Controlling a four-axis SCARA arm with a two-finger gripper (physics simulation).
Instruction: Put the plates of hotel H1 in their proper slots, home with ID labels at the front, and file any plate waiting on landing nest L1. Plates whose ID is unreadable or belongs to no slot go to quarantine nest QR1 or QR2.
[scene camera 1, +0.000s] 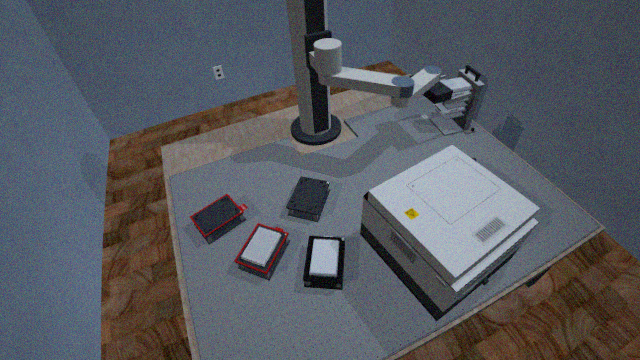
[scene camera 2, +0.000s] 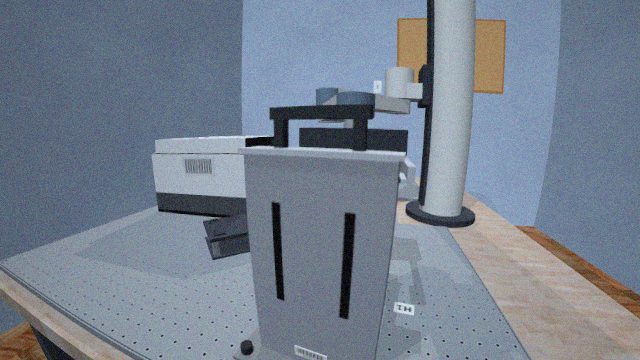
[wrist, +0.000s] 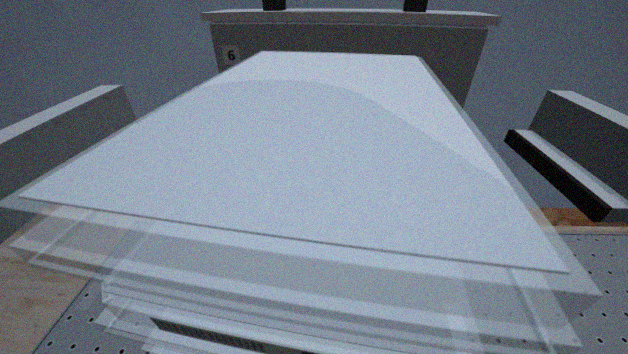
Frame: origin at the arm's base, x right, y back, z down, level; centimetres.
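Seen in the pictures: gripper, between the fingertips: (scene camera 1: 457, 85) (wrist: 327, 110); arm's base, origin of its link: (scene camera 1: 316, 129) (scene camera 2: 438, 214).
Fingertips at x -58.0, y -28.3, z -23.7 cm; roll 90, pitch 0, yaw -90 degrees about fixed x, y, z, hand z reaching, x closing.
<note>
Pixels of each thing's top centre, then the offset from my fingertips to it. "pt": a spot on its surface instead.
- top plate, centre of its top: (wrist: 317, 88) (scene camera 1: 455, 83) dz -1.2, dx +1.2, dy +0.4 cm
- black nest, a spot on its surface: (scene camera 1: 309, 280) pt dz +17.6, dx +92.7, dy -46.8 cm
- bare red-rimmed nest, centre of its top: (scene camera 1: 215, 213) dz +16.8, dx +113.8, dy -8.5 cm
- bare dark nest, centre of its top: (scene camera 1: 308, 192) dz +16.4, dx +79.4, dy -14.6 cm
- large white instrument, centre of its top: (scene camera 1: 454, 199) (scene camera 2: 224, 136) dz -2.8, dx +48.2, dy -52.1 cm
- black top handle, a spot on its surface: (scene camera 2: 320, 112) pt dz -6.1, dx -7.3, dy -0.3 cm
Hotel H1 (scene camera 1: 476, 100) (scene camera 2: 320, 185) (wrist: 350, 37) stands at the table's far right in scene camera 1; scene camera 2 shows its back. My gripper (wrist: 327, 110) is open, its fingers wide apart to the left and right of the top plate (scene camera 1: 459, 84) (wrist: 300, 150), by the label 6. That plate has a clear lid or skirt; its front ID does not show. More plates sit below it, one with a dark barcode strip (wrist: 210, 334) partly in view. A white plate (scene camera 1: 262, 246) sits on a red-rimmed nest (scene camera 1: 240, 262), another white plate (scene camera 1: 325, 256) on a black nest (scene camera 1: 309, 280). Nest names are unreadable.
A bare red-rimmed nest (scene camera 1: 217, 217) and a bare dark nest (scene camera 1: 308, 195) stand nearby. A large white instrument (scene camera 1: 450, 215) (scene camera 2: 200, 175) stands on the table's right in scene camera 1. The arm's column (scene camera 1: 314, 75) (scene camera 2: 447, 110) rises at the back. The hotel has a black top handle (scene camera 2: 320, 112).
</note>
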